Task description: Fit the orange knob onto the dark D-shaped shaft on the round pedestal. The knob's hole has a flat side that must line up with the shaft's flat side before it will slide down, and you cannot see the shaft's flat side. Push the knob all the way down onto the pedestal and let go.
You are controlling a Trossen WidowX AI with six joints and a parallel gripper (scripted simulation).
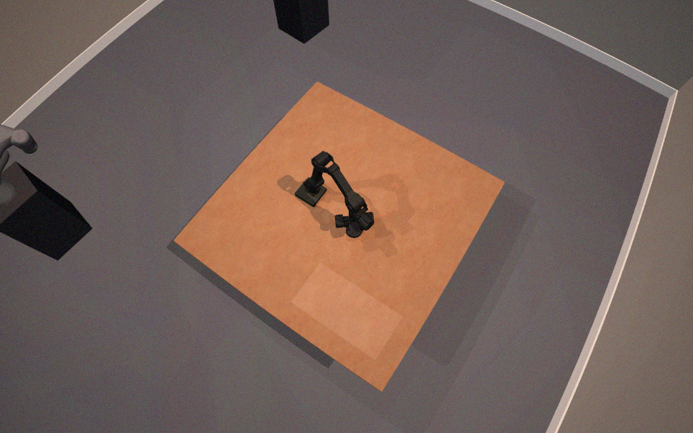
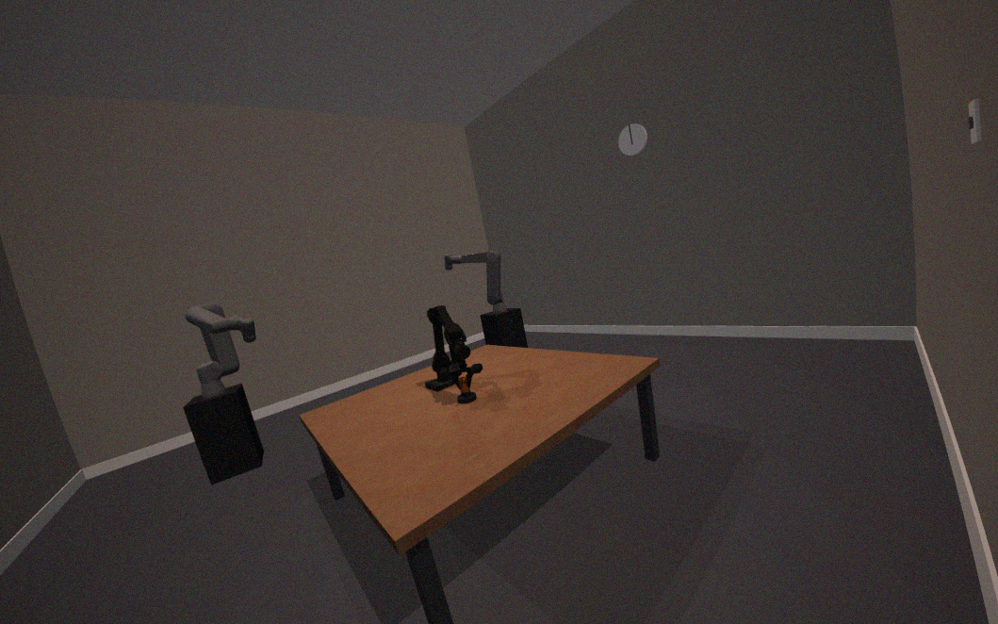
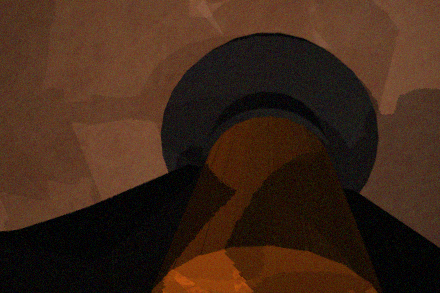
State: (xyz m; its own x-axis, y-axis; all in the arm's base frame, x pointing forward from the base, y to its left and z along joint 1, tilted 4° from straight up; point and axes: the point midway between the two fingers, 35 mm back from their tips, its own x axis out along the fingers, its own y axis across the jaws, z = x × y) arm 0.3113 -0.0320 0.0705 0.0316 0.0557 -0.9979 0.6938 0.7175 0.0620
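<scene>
Now: gripper tip 2 cm below the orange knob. Round my gripper tip: pedestal 2 cm below.
</scene>
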